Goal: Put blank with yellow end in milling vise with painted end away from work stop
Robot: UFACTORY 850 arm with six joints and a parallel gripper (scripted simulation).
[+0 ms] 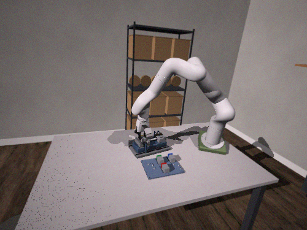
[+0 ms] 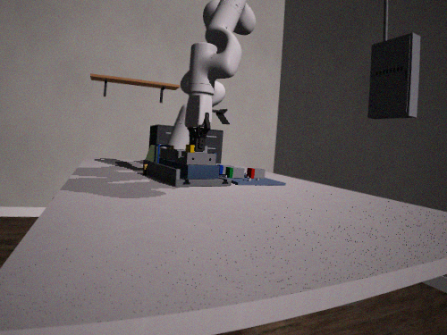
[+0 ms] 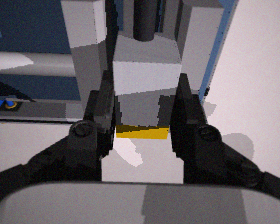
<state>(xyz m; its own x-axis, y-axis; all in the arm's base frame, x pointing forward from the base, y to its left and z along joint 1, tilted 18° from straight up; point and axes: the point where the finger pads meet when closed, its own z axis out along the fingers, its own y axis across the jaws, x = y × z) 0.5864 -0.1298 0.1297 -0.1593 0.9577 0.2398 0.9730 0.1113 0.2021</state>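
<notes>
Now: hand 50 mm to the right of the dark work-stop rod, 30 mm above it and 10 mm past it. Also, from my hand: green-ended blank 180 mm to the left, 100 mm below, 90 mm behind; then red-ended blank 280 mm to the left, 100 mm below, 90 mm behind; then blue-ended blank 190 mm to the left, 180 mm behind, 100 mm below.
</notes>
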